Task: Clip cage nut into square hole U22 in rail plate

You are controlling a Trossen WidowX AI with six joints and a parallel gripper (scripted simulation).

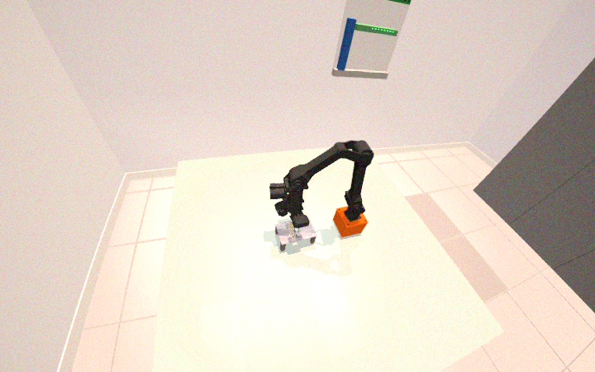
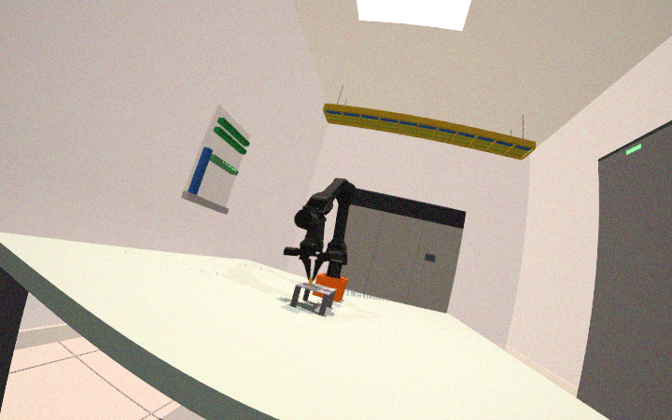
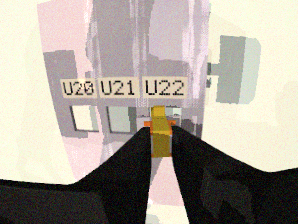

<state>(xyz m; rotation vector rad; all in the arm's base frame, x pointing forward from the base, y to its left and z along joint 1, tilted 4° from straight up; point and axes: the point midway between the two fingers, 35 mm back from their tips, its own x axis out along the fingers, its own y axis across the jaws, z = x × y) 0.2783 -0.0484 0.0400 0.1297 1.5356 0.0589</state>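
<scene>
The cage nut is 10 mm below my gripper tip.
</scene>
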